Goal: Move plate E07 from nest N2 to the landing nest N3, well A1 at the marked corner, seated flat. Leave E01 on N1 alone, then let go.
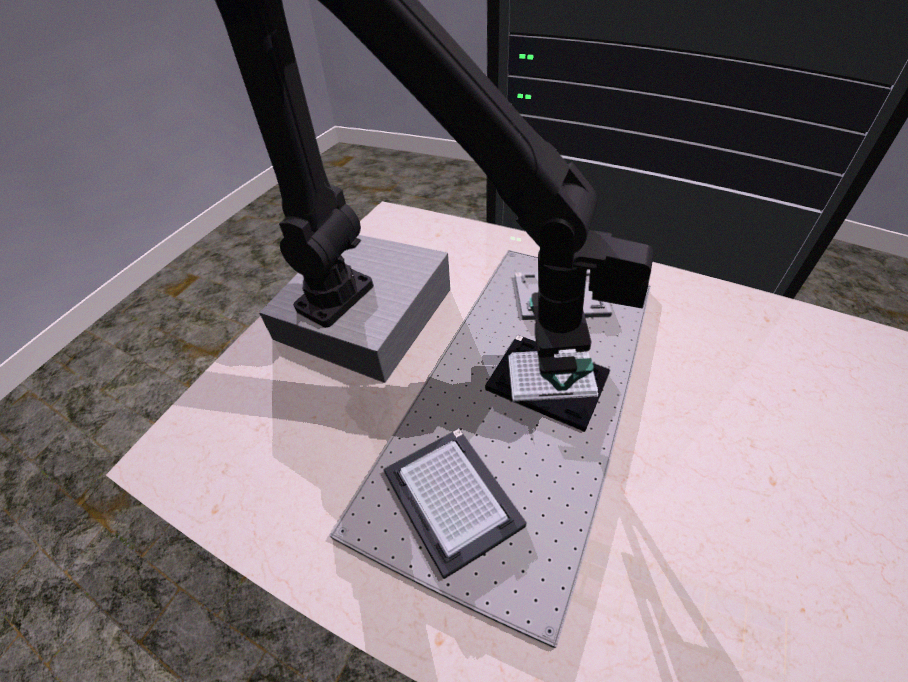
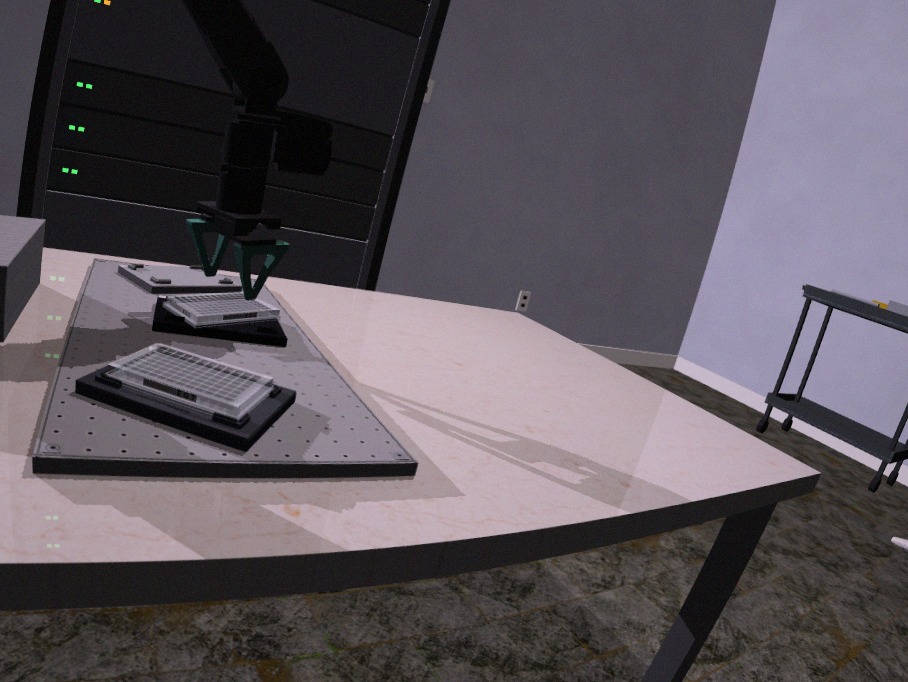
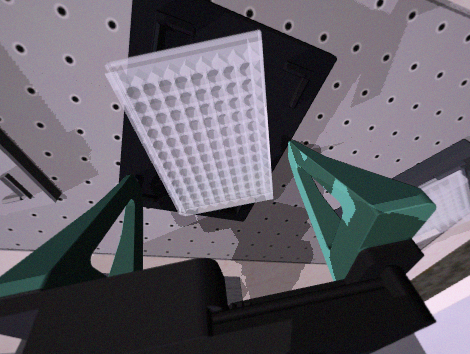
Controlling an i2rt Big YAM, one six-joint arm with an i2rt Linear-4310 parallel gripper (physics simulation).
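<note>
A clear 96-well plate, apparently E07 [image 1: 524, 374] [image 2: 220, 310] [image 3: 200, 125], lies turned askew on the middle black nest [image 1: 585, 415] [image 2: 220, 334] [image 3: 312, 60], its edges out of line with the nest's. It looks slightly tilted. Its label and well A1 cannot be read. My gripper [image 2: 231, 285] [image 3: 212, 164] is open, with a green finger on each side of the plate and gaps to both long sides. Another plate, apparently E01 [image 1: 451, 497] [image 2: 190, 378] [image 3: 447, 197], sits in the front dark nest [image 1: 512, 524] [image 2: 161, 413]. The nest numbers cannot be read.
A pale nest [image 1: 601, 311] [image 2: 183, 278] without a plate stands at the back of the perforated board [image 1: 543, 543] [image 2: 359, 442]. A grey block [image 1: 403, 271] bears the arm's base. A dark equipment rack [image 1: 494, 146] stands behind the table, and a cart [image 2: 836, 422] at the right.
</note>
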